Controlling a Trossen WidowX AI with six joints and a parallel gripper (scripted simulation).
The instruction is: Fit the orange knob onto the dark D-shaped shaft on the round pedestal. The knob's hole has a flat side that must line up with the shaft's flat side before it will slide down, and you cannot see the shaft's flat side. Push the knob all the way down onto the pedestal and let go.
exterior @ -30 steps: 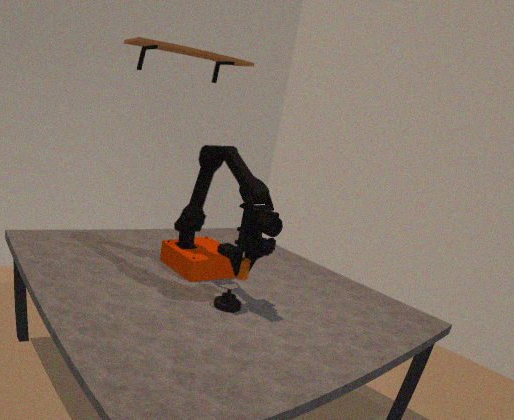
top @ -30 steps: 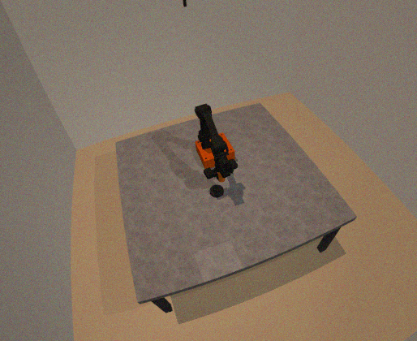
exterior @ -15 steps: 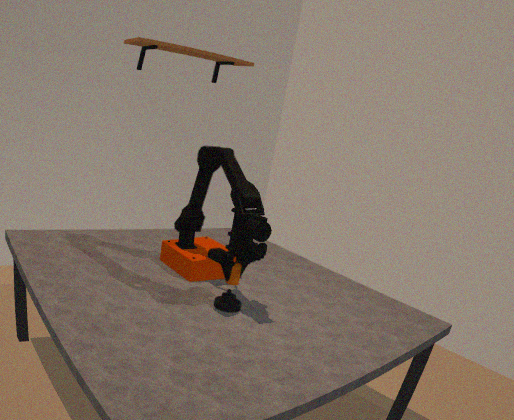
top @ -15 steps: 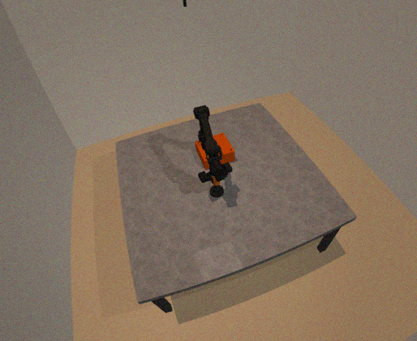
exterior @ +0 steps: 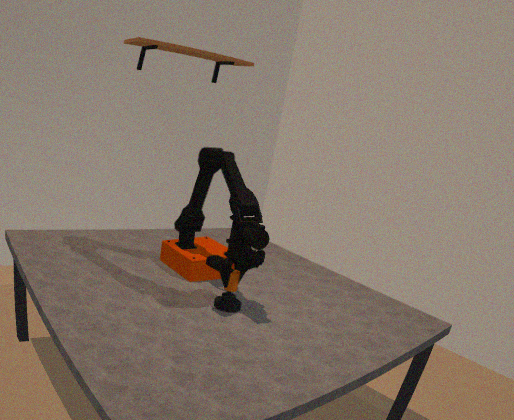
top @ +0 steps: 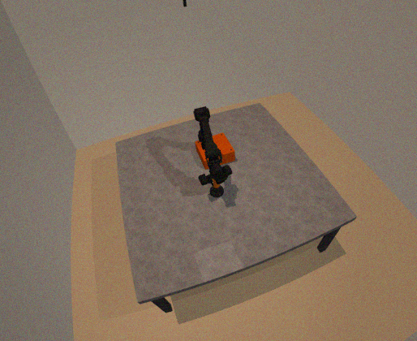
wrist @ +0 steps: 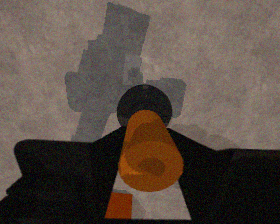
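The orange knob lies 2 cm above my gripper tip. Also, from my gripper tip: dark round pedestal 4 cm below.
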